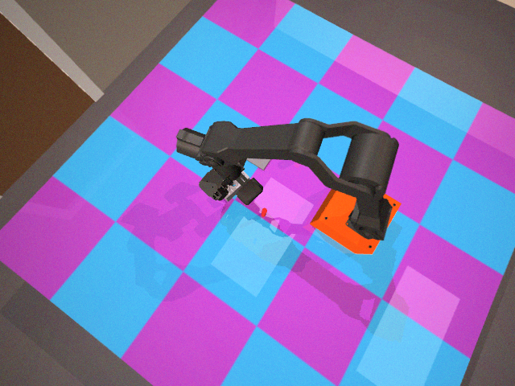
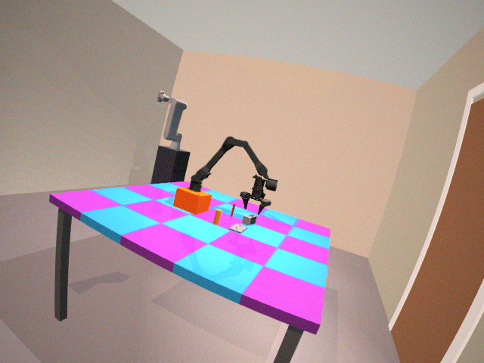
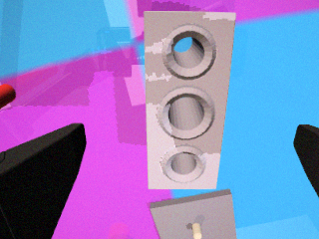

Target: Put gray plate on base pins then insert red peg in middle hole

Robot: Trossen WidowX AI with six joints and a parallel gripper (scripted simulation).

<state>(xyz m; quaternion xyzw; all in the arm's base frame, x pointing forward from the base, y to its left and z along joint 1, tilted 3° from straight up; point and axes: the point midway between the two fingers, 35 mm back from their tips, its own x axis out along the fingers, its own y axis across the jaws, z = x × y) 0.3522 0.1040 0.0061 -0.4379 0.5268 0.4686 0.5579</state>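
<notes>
The gray plate is 3 cm below my gripper tip. The rest, counted from my gripper tip: red peg: 13 cm behind, 2 cm to the left, 3 cm below; orange cylinder: 11 cm behind, 22 cm to the right, 3 cm below; base: 16 cm to the right, 6 cm below.
</notes>
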